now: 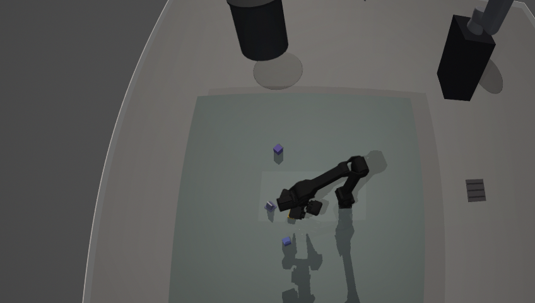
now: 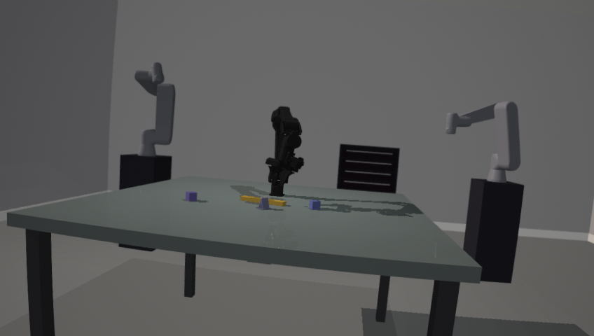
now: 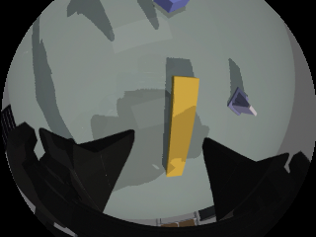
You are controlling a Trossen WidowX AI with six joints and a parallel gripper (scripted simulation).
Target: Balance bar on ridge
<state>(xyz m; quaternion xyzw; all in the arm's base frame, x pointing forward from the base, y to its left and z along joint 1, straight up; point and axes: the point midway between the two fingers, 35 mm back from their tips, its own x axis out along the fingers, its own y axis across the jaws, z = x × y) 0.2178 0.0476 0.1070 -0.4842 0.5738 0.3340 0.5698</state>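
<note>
Right now the yellow bar is 70 mm below my gripper tip, 50 mm to the right of it and 20 mm ahead of it. The rest, counted from my gripper tip: purple cube (320 mm to the right, 120 mm ahead, 60 mm below).
</note>
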